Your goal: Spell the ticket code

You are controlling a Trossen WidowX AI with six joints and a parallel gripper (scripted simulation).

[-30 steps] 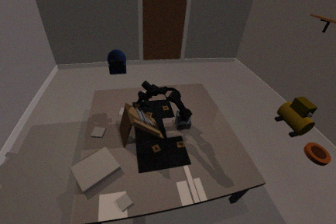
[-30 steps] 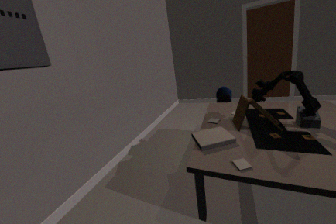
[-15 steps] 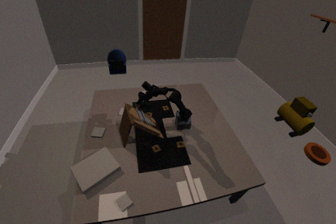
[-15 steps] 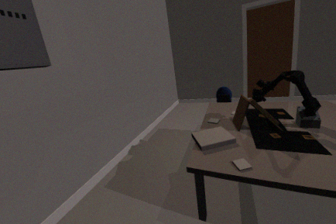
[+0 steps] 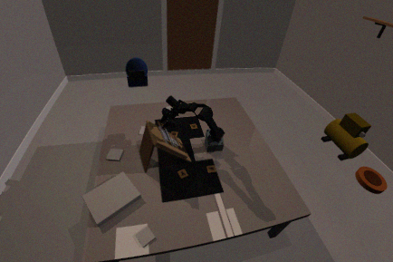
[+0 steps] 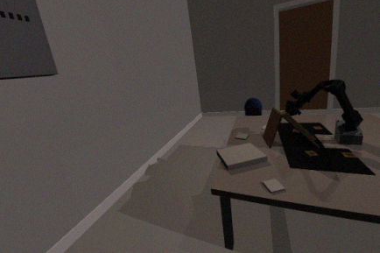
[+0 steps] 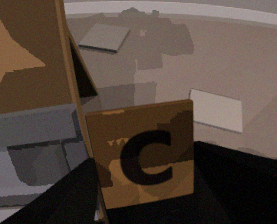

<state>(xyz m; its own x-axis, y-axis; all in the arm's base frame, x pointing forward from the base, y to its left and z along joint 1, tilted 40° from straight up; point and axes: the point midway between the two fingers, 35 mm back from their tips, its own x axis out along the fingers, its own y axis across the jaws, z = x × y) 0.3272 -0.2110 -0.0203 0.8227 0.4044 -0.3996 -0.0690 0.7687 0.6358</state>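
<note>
Now: the white ticket 130 mm to the left of my gripper tip, 70 mm below it and 70 mm behind it. Round my gripper tip: tan letter tile (right at my gripper tip); black mat (160 mm below, 160 mm behind, 150 mm to the left); pad (360 mm ahead, 160 mm below, 50 mm to the left).
</note>
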